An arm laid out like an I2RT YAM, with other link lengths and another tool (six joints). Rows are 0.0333 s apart.
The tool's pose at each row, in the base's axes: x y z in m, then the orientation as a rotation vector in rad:
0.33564, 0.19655, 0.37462, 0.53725, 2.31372, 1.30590
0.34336, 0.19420, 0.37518, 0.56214, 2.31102, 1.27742
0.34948, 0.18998, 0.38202, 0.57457, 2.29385, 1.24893
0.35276, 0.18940, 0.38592, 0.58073, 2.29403, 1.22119
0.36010, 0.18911, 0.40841, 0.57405, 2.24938, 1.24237
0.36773, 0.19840, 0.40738, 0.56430, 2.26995, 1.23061
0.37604, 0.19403, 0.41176, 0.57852, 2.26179, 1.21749
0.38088, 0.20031, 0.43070, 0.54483, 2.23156, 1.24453
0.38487, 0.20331, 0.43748, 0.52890, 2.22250, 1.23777
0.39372, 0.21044, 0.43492, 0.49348, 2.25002, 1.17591
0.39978, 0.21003, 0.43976, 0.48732, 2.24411, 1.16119
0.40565, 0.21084, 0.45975, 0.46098, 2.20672, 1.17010
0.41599, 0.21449, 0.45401, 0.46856, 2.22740, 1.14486
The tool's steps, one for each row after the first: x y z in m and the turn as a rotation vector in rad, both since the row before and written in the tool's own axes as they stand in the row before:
-0.00776, 0.00029, 0.00225, 0.01828, -0.02070, 0.00656
-0.00853, 0.00465, -0.00276, 0.00907, -0.02946, -0.00458
-0.00373, 0.00350, -0.00037, 0.01596, -0.01433, -0.00537
-0.01070, 0.01993, -0.00692, -0.03421, -0.02357, -0.00479
-0.00038, 0.00461, 0.01114, 0.01400, 0.01221, -0.00741
-0.01005, 0.00253, 0.00007, 0.00615, -0.01524, 0.00374
-0.00447, 0.01994, -0.00201, -0.03652, -0.00451, -0.01861
-0.00307, 0.00771, 0.00143, -0.00444, -0.00714, -0.01517
-0.00216, 0.00205, 0.01126, 0.03828, 0.00031, -0.04266
-0.00641, 0.00421, 0.00123, 0.00403, -0.01020, -0.01074
-0.01035, 0.01735, -0.00516, -0.02833, -0.02105, -0.02148
-0.00395, -0.00249, 0.01146, 0.02536, 0.00417, -0.00075

